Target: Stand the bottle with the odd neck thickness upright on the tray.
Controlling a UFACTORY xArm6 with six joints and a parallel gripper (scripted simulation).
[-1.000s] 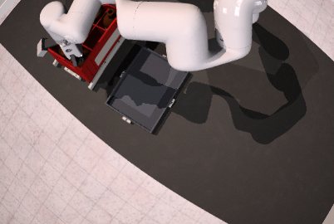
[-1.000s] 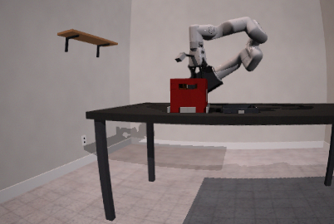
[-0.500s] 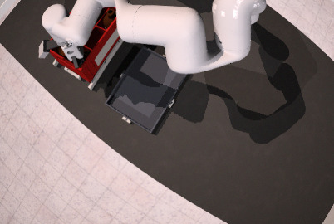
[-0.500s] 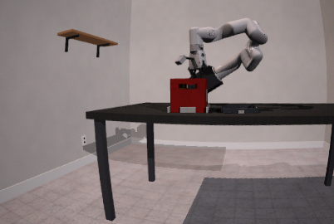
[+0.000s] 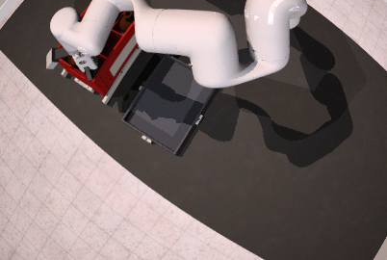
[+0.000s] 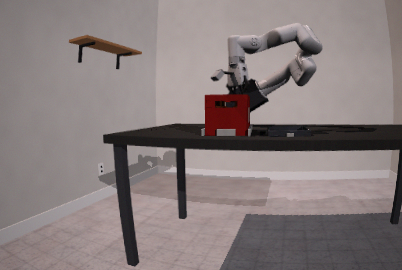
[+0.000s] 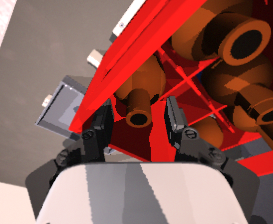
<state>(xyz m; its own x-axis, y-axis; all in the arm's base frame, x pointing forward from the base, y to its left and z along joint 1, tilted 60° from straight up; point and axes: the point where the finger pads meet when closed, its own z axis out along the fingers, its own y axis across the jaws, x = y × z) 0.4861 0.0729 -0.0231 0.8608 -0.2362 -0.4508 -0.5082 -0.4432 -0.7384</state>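
Right now the red crate is 70 mm behind my hand, 70 mm to the right of it and 80 mm below it. Also, from my hand: dark flat tray (100 mm behind, 210 mm to the left, 150 mm below).
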